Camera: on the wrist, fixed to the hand. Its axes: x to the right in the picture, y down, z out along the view.
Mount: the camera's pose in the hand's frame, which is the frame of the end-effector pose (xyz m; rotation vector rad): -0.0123 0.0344 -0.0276 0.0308 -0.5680 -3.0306
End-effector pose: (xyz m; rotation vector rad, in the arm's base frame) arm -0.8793 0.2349 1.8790 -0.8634 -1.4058 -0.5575
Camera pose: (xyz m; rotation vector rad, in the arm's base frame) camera -0.8370 0.2316 1.8619 -1.4553 1.3367 1.4741
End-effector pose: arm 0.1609 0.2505 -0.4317 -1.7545 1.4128 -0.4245
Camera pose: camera 0.1156 0.2502 -0.4385 1.8312 2.2822 0.8771
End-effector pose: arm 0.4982 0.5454 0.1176 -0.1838 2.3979 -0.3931
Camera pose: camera 0.4884 0.5871 0.1336 -2.8753 -0.3319 -1.0458
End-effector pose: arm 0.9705 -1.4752 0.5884 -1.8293 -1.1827 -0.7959
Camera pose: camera 0.9957 -1.5129 0.5818 -0.9831 2.0480 0.6754
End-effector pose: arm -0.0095 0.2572 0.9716 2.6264 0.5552 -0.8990
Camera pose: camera 0.0113 0.2350 1.0058 0.5906 -2.3480 0.8908
